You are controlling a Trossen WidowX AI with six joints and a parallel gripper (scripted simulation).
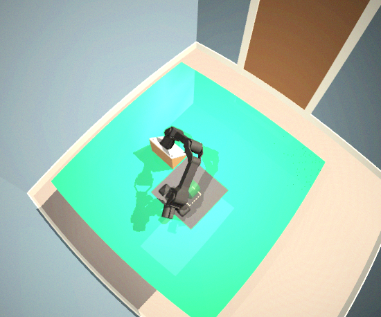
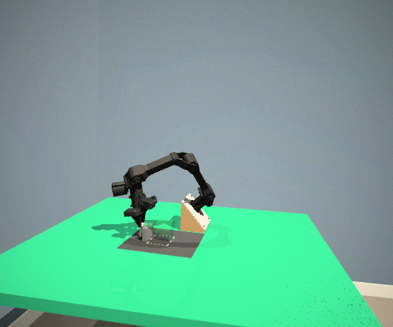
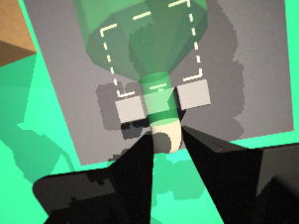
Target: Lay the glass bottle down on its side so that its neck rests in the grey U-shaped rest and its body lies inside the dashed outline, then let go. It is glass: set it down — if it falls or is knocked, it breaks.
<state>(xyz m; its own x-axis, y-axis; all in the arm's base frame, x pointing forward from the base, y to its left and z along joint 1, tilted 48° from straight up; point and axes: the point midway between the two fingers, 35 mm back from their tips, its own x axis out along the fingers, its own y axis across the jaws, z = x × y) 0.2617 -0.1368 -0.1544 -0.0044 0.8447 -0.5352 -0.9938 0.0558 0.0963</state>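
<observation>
The green glass bottle is 5 cm to the left of my gripper tip. From my gripper tip the other things lie so: dark grey mat 11 cm to the left, 6 cm below, 1 cm ahead.
</observation>
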